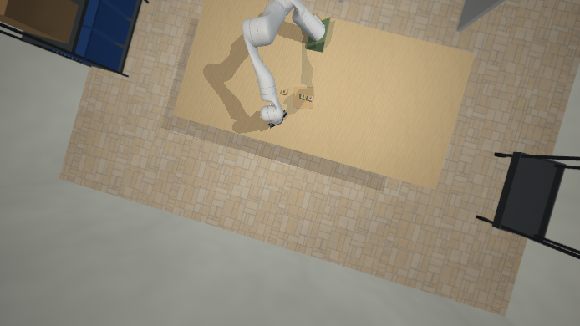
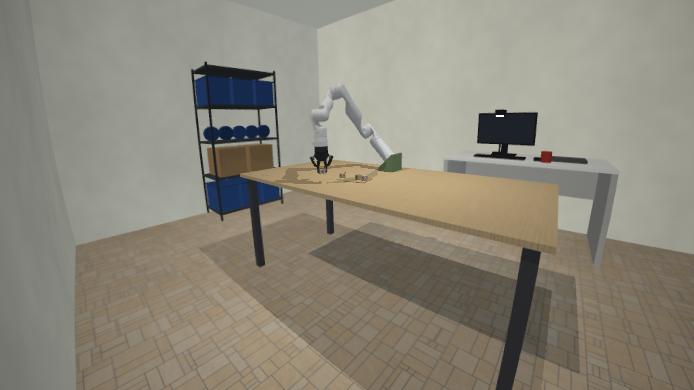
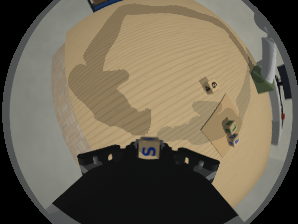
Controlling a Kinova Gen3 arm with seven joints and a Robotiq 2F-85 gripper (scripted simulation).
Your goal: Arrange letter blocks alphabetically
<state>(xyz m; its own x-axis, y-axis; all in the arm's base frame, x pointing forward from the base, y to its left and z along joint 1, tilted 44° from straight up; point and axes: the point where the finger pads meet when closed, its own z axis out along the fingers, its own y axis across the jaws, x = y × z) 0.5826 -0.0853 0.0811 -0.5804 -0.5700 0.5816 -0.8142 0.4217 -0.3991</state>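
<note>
My hand is 20 cm past the green-marked block, 11 cm to the right of it and 6 cm above it. Round my hand: tan mat 20 cm behind, 11 cm to the left, 8 cm below.
</note>
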